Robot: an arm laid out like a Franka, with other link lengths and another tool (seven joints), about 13 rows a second.
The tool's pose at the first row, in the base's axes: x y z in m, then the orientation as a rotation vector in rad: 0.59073, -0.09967, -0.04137, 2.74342, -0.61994, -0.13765
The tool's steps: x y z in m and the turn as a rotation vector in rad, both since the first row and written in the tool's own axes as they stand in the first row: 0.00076, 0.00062, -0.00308, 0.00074, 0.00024, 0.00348; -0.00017, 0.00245, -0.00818, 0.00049, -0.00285, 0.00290; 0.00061, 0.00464, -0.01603, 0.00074, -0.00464, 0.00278; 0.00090, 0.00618, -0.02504, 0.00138, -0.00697, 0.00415; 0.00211, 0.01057, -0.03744, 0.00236, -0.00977, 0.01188; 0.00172, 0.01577, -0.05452, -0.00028, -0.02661, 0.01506; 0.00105, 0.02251, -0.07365, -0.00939, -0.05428, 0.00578
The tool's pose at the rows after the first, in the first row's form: 0.59167, -0.09963, -0.03828, 2.74290, -0.62479, -0.13630; 0.59093, -0.09931, -0.03284, 2.74315, -0.62477, -0.14077; 0.59203, -0.09923, -0.02473, 2.74360, -0.62515, -0.14320; 0.59314, -0.09805, -0.01573, 2.74396, -0.62779, -0.14593; 0.59449, -0.09872, -0.00260, 2.74243, -0.63932, -0.14772; 0.59484, -0.09802, 0.01524, 2.74019, -0.64752, -0.17097; 0.59464, -0.09792, 0.03553, 2.73665, -0.64000, -0.21377
